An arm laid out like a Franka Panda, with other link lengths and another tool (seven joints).
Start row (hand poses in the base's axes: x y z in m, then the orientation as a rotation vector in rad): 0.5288 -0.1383 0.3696 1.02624 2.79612 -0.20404
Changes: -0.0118 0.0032 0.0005 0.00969 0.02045 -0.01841; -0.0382 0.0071 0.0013 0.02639 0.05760 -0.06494; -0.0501 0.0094 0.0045 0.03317 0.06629 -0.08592; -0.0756 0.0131 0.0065 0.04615 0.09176 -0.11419; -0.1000 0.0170 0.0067 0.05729 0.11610 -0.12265; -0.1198 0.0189 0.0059 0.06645 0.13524 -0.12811; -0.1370 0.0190 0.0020 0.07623 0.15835 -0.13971; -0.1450 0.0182 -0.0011 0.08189 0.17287 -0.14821; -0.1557 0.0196 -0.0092 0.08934 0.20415 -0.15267; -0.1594 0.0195 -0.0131 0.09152 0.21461 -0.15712; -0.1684 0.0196 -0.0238 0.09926 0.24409 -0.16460; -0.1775 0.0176 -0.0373 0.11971 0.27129 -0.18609; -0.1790 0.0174 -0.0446 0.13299 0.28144 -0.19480; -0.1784 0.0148 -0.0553 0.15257 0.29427 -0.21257; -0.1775 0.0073 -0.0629 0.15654 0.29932 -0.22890
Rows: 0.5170 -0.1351 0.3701 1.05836 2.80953 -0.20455; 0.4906 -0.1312 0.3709 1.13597 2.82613 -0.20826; 0.4787 -0.1289 0.3741 1.16944 2.82556 -0.20627; 0.4532 -0.1252 0.3761 1.21868 2.83778 -0.20609; 0.4288 -0.1213 0.3763 1.23906 2.85873 -0.20546; 0.4090 -0.1194 0.3755 -1.25169 -2.87170 0.20390; 0.3918 -0.1193 0.3716 -1.25550 -2.84195 0.20148; 0.3838 -0.1201 0.3685 -1.25945 -2.82256 0.20080; 0.3731 -0.1187 0.3604 -1.24897 -2.79168 0.20472; 0.3694 -0.1188 0.3565 -1.24947 -2.77938 0.20677; 0.3604 -0.1187 0.3458 -1.24388 -2.74786 0.20962; 0.3513 -0.1207 0.3323 -1.25729 -2.70533 0.19476; 0.3498 -0.1209 0.3250 -1.26275 -2.68749 0.18138; 0.3504 -0.1235 0.3143 -1.27803 -2.65936 0.16140; 0.3513 -0.1310 0.3067 -1.29614 -2.64262 0.15976
